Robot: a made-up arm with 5 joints.
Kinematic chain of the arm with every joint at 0, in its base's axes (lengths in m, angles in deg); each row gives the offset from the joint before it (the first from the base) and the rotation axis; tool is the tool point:
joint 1: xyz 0 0 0.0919 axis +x
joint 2: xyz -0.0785 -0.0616 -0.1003 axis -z
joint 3: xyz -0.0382 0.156 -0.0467 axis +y
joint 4: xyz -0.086 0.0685 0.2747 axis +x
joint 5: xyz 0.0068 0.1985 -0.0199 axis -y
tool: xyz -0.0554 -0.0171 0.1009
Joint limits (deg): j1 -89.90..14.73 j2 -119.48..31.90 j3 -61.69..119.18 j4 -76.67..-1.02 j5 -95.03..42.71
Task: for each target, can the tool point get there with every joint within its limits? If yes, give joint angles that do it. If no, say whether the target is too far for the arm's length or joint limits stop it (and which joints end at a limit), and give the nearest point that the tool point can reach.
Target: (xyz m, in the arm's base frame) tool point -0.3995 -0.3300 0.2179
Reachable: yes | joints -28.76 -107.82 -38.77 -59.78 -45.60
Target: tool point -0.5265 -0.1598 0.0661
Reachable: yes | joints -12.19 -66.52 -21.73 -50.43 26.42
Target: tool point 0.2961 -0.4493 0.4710
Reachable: no: joint limits stop it (at a limit: joint 2, joint 4, joint 5) | nearest point -0.2014 -0.3476 0.3852 | short by 0.515 m
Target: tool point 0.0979 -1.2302 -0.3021
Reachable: no: too far | nearest point -0.2308 -0.6003 -0.1004 | short by 0.739 m
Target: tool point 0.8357 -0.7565 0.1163
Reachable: no: too far | nearest point 0.3916 -0.2830 -0.0344 | short by 0.666 m
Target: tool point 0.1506 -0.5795 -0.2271
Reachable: no: joint limits stop it (at a limit: joint 1, joint 3, joint 4) | nearest point 0.1595 -0.3150 -0.2413 | short by 0.265 m
